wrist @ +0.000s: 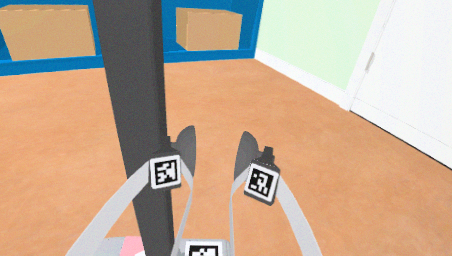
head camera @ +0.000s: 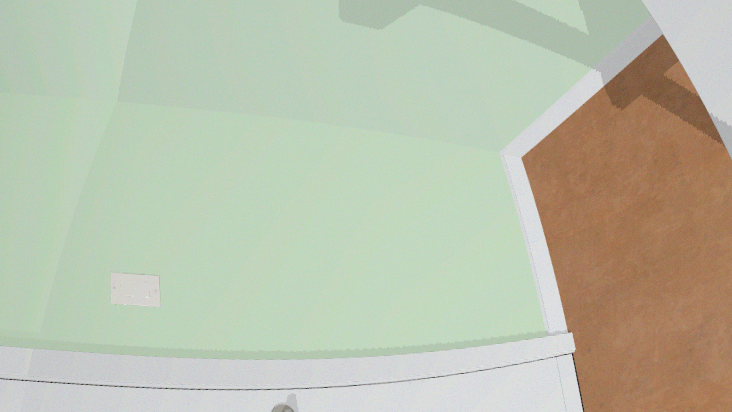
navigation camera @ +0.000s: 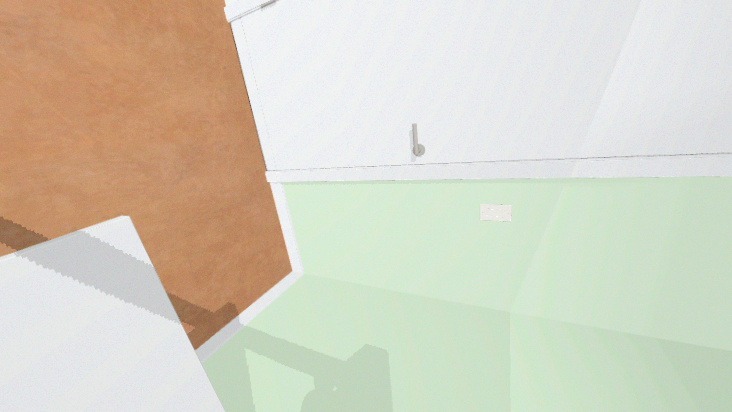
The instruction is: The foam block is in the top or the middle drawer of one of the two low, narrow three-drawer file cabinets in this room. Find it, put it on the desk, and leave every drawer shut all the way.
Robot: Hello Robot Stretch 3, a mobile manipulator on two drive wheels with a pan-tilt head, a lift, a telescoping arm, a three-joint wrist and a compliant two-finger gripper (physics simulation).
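Frame: origin at the robot's base, x ahead, y left, z up, level; centimetres.
Where they show: gripper, fingertip midpoint: [wrist: 217, 145].
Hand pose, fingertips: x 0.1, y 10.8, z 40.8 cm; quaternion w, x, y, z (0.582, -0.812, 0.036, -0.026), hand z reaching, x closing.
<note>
After its pixels a point has its place.
My gripper [wrist: 217, 145] {x 0.1, y 10.8, z 40.8 cm} is open and empty in the wrist view, its two dark fingertips apart above the brown floor, beside the dark mast. A smooth white surface, which looks like the desk top [head camera: 706, 46] {x 30.8, y -24.6, z 72.1 cm} [navigation camera: 61, 348] {x 15.9, y -15.1, z 72.1 cm}, shows at the upper right of the head camera view and the lower left of the navigation view. A shadow falls across part of it. The foam block and the two file cabinets do not show in these views, so the state of the drawers cannot be seen.
A white door [head camera: 153, 401] {x 110.6, y 33.1, z 119.9 cm} [navigation camera: 461, 92] {x 100.9, y 54.3, z 109.9 cm} [wrist: 410, 75] {x 88.1, y 82.1, z 29.1 cm} stands in the green wall [head camera: 307, 230] {x 129.5, y -3.6, z 79.5 cm} [navigation camera: 409, 245] {x 130.6, y -5.9, z 83.8 cm} [wrist: 315, 35] {x 64.6, y 137.9, z 32.3 cm}. A blue shelf unit [wrist: 50, 66] {x -96.8, y 127.7, z 3.5 cm} holds cardboard boxes [wrist: 47, 32] {x -94.7, y 130.8, z 22.7 cm} [wrist: 215, 31] {x 2.9, y 175.7, z 21.9 cm}. The dark mast [wrist: 132, 100] {x -6.7, y 11.6, z 44.2 cm} stands left of the gripper.
</note>
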